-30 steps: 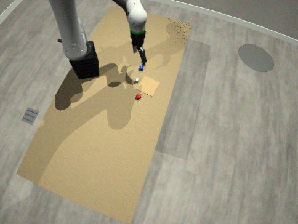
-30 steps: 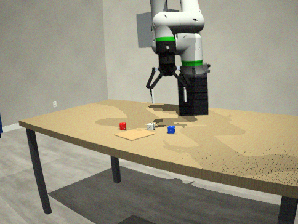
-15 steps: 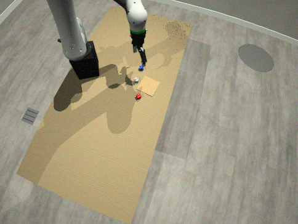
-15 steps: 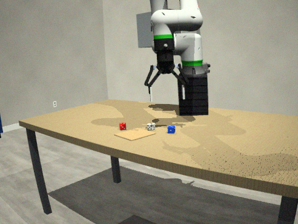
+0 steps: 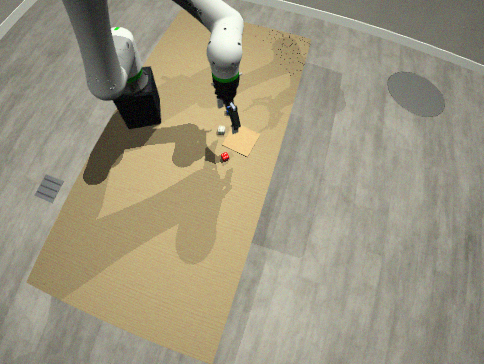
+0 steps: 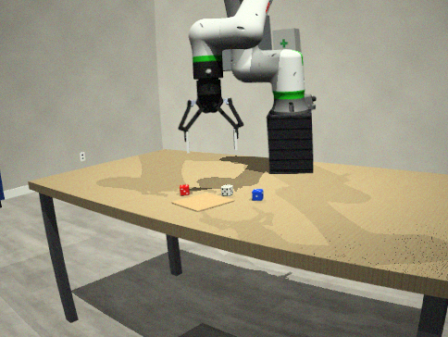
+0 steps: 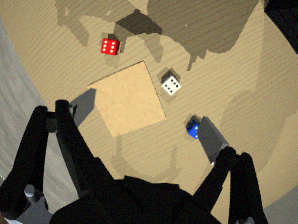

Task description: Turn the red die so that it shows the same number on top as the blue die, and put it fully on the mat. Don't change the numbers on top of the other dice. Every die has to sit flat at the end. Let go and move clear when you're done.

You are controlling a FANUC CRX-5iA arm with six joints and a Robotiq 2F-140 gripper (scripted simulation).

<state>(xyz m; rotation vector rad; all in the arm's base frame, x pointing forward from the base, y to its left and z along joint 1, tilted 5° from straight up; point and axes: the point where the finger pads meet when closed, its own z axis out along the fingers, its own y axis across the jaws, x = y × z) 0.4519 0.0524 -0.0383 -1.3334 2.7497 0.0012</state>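
Right now my hand is 4 cm short of the red die, 11 cm to the left of it and 14 cm above it. Round my hand: blue die: 6 cm behind, 13 cm to the left, 14 cm below; tan mat: 6 cm ahead, 1 cm to the left, 16 cm below; white die: 4 cm behind, 1 cm to the left, 14 cm below.
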